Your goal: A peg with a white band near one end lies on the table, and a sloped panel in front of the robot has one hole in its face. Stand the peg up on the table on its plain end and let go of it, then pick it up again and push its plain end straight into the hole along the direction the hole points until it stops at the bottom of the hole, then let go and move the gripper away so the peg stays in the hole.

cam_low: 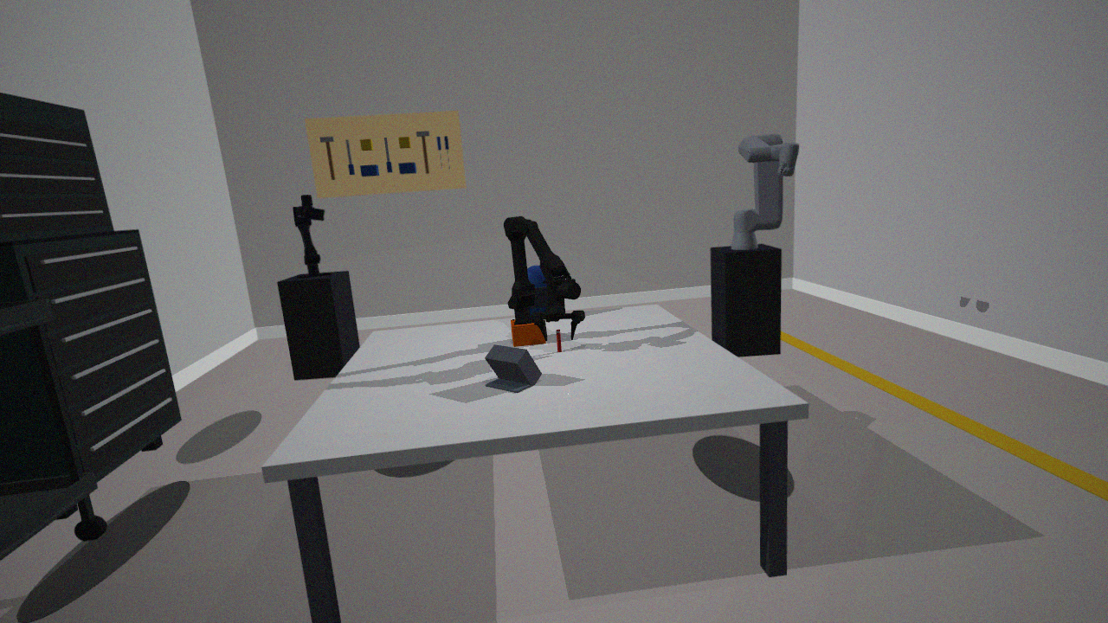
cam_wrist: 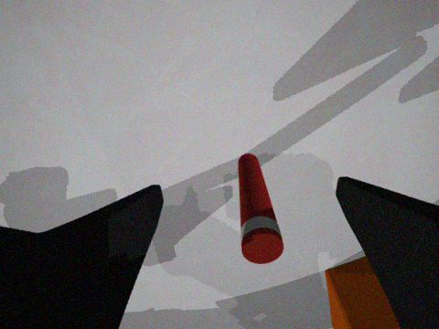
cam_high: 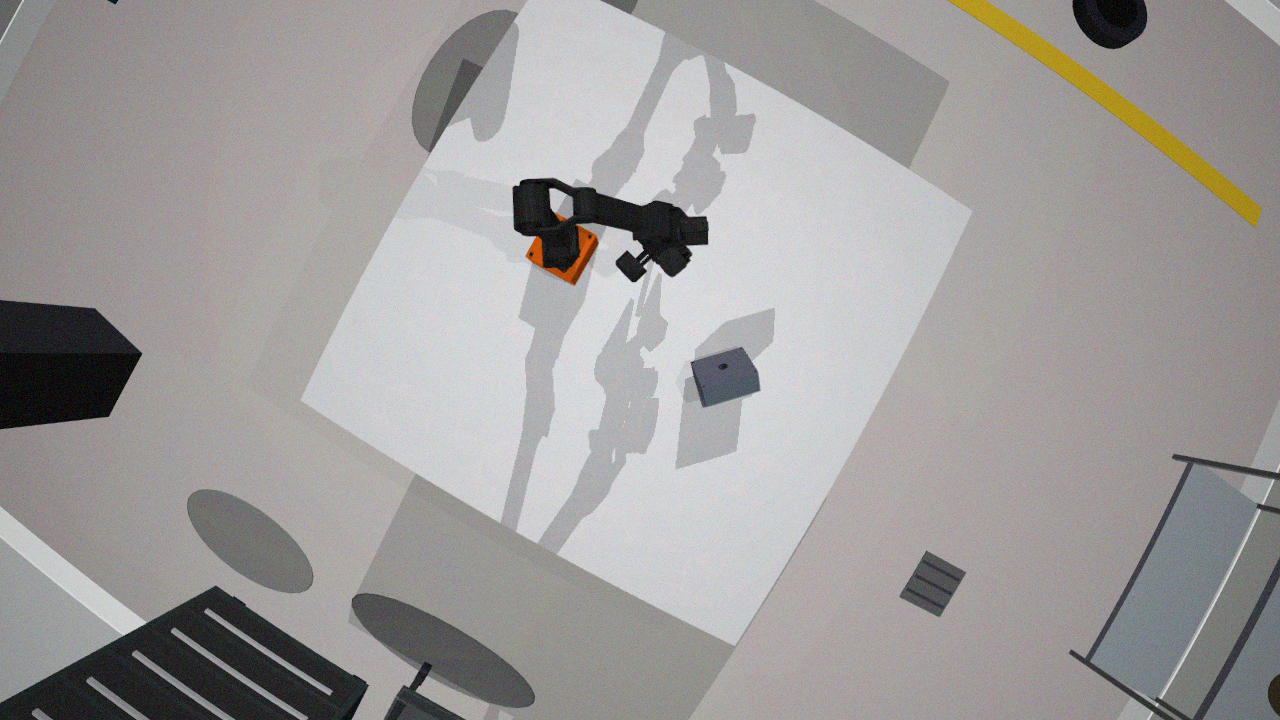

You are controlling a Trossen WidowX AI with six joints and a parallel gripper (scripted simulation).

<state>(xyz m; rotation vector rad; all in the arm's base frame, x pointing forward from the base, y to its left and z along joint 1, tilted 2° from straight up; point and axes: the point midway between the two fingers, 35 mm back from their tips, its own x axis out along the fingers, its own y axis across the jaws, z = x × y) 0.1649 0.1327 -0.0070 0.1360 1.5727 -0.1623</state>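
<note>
The panel is 300 mm ahead of my gripper tip, 140 mm to the right of it and 10 mm above it. Round my gripper tip: red peg: 10 mm above.
</note>
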